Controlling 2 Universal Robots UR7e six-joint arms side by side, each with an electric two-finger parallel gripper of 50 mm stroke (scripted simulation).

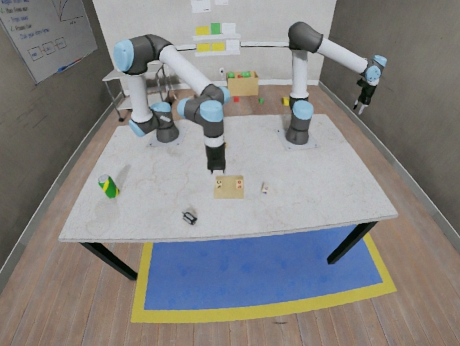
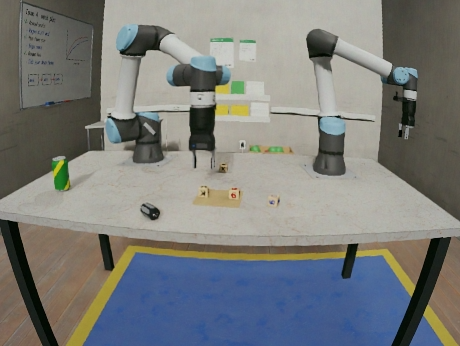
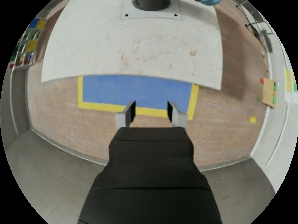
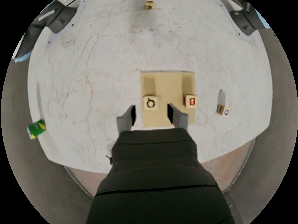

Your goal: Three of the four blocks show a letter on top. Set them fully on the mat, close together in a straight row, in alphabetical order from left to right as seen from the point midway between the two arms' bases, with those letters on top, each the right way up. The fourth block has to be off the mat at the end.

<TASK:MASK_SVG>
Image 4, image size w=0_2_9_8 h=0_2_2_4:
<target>my right gripper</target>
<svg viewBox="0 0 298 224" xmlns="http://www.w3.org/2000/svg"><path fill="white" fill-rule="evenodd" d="M188 113L182 113L180 109L169 103L168 119L174 125L174 128L146 129L146 131L130 131L137 119L136 105L130 105L124 115L117 116L118 137L112 148L113 167L110 168L108 176L98 185L96 196L93 198L85 224L235 224L233 214L231 214L229 205L227 205L225 197L223 197L220 186L214 180L212 173L206 171L200 164L200 161L198 161L196 141L188 133Z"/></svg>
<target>tan mat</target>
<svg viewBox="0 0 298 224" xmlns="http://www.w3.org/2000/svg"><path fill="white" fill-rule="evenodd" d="M140 73L144 128L174 127L170 123L168 116L166 116L166 103L173 103L182 113L188 113L189 125L194 124L194 111L196 111L196 108L185 108L182 105L182 95L184 93L196 95L196 75L194 73ZM144 96L157 95L158 109L144 109Z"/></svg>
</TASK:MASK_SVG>
